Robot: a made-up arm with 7 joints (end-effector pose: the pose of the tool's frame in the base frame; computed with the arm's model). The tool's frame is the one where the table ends.
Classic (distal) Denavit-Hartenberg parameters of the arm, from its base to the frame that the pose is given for. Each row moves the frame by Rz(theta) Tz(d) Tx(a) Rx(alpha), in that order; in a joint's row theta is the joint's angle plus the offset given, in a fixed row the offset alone. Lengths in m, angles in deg.
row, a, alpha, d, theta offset
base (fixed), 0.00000, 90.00, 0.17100, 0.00
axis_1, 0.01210, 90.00, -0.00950, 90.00
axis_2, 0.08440, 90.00, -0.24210, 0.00
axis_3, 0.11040, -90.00, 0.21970, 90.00
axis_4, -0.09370, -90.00, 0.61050, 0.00
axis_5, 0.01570, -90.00, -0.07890, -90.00
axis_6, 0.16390, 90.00, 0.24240, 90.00
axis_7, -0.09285, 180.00, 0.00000, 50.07
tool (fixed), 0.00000, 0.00, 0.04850, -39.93
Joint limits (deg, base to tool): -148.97..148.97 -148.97..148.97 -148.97..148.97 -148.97..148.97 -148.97..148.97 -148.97..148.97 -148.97..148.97
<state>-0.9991 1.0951 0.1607 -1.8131 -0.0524 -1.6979 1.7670</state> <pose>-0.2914 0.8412 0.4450 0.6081 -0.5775 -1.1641</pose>
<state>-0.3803 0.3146 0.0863 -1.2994 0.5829 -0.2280 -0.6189</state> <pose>-0.3790 0.4544 0.0505 0.5665 -0.6396 1.5329</pose>
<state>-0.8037 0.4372 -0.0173 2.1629 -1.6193 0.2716 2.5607</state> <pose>-0.3918 0.3940 -0.4078 0.5302 -1.1370 0.3440</pose>
Working (the frame after each row of the table, in the pose's form):
after base (fixed): 0.0000 0.0000 0.1710 1.5708 0.0000 0.0000
after axis_1: 0.0087 0.0095 0.1794 2.9133 0.0000 1.1756
after axis_2: -0.1043 -0.0262 0.4068 -1.2993 -0.2589 -0.8930
after axis_3: 0.0406 0.1720 0.3931 -2.5221 0.2421 1.0462
after axis_4: -0.2897 0.5005 -0.0126 0.1970 -0.8628 -2.1121
after axis_5: -0.2463 0.4715 -0.0738 -2.1711 -0.8736 0.5577
after axis_6: -0.3579 0.4701 -0.3443 -1.2115 1.4574 -0.0798
after axis_7: -0.3548 0.4213 -0.4232 0.1145 -1.2992 0.9430

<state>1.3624 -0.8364 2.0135 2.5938 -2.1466 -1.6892 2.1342</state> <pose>0.1214 0.1633 -0.9443 0.3109 -2.0382 1.6276</pose>
Working (the frame after each row of the table, in the pose's form):
after base (fixed): 0.0000 0.0000 0.1710 1.5708 0.0000 0.0000
after axis_1: -0.0118 0.0095 0.1735 0.3268 0.0000 3.1246
after axis_2: -0.1173 0.0721 -0.0517 0.9766 1.8616 1.6963
after axis_3: 0.0979 0.1453 -0.1455 -2.6408 1.2302 0.8914
after axis_4: -0.1120 0.3185 -0.7000 -0.8934 -1.7289 -2.2563
after axis_5: -0.1255 0.2401 -0.7121 -2.9387 0.5493 -0.0305
after axis_6: 0.0448 0.2344 -0.9500 -1.4111 0.1702 -0.2154
after axis_7: 0.1333 0.2097 -0.9369 -0.4569 -2.2882 1.9985

